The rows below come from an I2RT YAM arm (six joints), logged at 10 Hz.
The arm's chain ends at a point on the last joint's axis. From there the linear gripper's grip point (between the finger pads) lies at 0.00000 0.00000 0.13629 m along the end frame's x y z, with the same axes.
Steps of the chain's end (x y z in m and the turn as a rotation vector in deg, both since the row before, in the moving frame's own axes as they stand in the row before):
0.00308 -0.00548 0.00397 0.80 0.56 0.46
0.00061 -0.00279 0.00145 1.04 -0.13 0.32
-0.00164 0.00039 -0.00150 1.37 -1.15 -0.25
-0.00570 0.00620 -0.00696 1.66 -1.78 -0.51
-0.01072 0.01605 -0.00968 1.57 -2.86 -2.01
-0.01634 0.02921 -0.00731 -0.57 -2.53 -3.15
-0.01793 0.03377 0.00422 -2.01 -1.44 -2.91
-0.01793 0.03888 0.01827 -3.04 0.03 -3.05
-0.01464 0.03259 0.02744 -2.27 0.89 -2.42
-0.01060 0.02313 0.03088 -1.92 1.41 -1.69
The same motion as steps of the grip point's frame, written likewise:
0.00442 -0.00738 0.00395 0.80 0.56 0.46
0.00031 -0.00526 0.00143 1.04 -0.13 0.32
-0.00438 -0.00286 -0.00157 1.37 -1.15 -0.25
-0.00995 0.00227 -0.00708 1.66 -1.78 -0.51
-0.01758 0.01244 -0.00990 1.57 -2.86 -2.01
-0.02232 0.03073 -0.00745 -0.57 -2.53 -3.15
-0.02123 0.03863 0.00409 -2.01 -1.44 -2.91
-0.01767 0.04610 0.01808 -3.04 0.03 -3.05
-0.01241 0.03794 0.02732 -2.27 0.89 -2.42
-0.00718 0.02765 0.03076 -1.92 1.41 -1.69

